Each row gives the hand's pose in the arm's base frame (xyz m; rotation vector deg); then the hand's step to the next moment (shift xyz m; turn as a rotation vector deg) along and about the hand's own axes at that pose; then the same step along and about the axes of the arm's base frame.
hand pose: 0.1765 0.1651 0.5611 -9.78 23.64 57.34
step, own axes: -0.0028 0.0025 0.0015 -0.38 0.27 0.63
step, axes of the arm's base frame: -0.0030 -0.0004 0.0026 -0.24 0.05 0.74
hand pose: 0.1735 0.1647 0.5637 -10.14 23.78 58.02
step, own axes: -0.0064 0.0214 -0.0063 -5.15 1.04 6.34
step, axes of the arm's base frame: -0.0228 0.0041 -0.0021 -1.64 -1.39 7.95
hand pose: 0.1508 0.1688 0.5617 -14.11 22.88 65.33
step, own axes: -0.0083 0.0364 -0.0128 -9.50 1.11 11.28
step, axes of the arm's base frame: -0.0386 0.0028 -0.0076 -2.36 -3.05 14.28
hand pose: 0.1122 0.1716 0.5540 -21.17 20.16 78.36
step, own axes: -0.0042 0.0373 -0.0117 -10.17 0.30 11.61
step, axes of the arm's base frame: -0.0378 -0.0029 -0.0104 -1.67 -3.62 14.91
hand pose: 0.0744 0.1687 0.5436 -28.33 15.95 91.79
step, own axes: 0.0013 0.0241 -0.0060 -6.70 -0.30 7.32
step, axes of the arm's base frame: -0.0230 -0.0040 -0.0086 -0.56 -2.49 9.60
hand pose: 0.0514 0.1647 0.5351 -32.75 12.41 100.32
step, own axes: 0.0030 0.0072 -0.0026 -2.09 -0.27 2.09
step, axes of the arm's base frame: -0.0067 -0.0004 -0.0048 0.04 -0.81 2.85
